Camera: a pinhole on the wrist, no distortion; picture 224 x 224 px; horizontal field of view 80.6 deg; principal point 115.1 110.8 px. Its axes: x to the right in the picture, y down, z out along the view. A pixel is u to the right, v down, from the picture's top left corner.
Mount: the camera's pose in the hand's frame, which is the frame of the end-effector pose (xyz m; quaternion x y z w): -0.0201 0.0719 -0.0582 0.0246 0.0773 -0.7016 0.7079
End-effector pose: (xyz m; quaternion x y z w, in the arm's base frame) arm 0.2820 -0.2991 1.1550 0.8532 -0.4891 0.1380 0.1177
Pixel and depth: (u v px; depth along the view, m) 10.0 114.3 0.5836
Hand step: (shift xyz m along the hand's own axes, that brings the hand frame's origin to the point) 0.0374 0.4481 0.5834
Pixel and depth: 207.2 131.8 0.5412
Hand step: 0.1076 -0.3779 0.4152
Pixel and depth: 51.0 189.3 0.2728
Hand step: 0.1616 0.1661 0.2181
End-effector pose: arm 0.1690 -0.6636 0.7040 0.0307 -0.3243 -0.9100 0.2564
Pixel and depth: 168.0 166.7 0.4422
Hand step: 0.2003 -0.1641 0.3389
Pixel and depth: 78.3 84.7 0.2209
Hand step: -0.0473 0.1005 0.1719
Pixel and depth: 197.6 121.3 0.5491
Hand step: 0.0658 -0.3456 0.4311
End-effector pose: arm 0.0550 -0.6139 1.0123 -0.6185 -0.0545 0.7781 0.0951
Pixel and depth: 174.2 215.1 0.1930
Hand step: 0.1467 -0.0391 0.1086
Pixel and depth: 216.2 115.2 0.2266
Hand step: 0.0050 -0.1321 0.1399
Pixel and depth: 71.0 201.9 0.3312
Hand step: 0.2321 0.1371 0.2677
